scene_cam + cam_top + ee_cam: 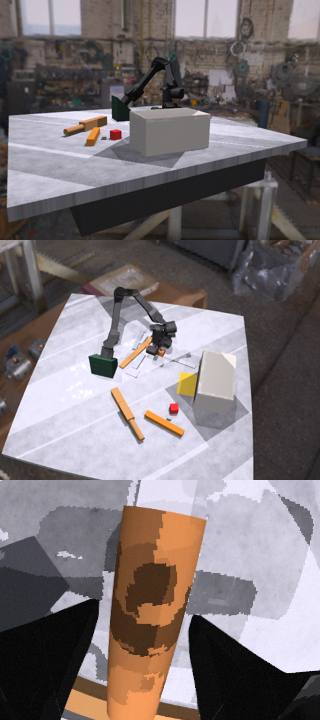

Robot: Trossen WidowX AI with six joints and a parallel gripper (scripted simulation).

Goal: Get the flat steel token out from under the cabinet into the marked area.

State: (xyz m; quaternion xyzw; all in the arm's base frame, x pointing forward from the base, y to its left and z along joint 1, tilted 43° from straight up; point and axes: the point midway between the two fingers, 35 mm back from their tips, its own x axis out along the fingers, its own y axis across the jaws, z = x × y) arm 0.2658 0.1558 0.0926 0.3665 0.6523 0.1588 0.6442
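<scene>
Right now my gripper tip is 80 mm to the right of the grey block, 30 mm below it and 20 mm short of it. From my gripper tip the other things lie so: red cube: 380 mm to the right, 140 mm ahead, 10 mm above; then small dark tool: 140 mm to the left, 10 mm ahead; then flat orange stick: 110 mm behind, 20 mm to the right.
</scene>
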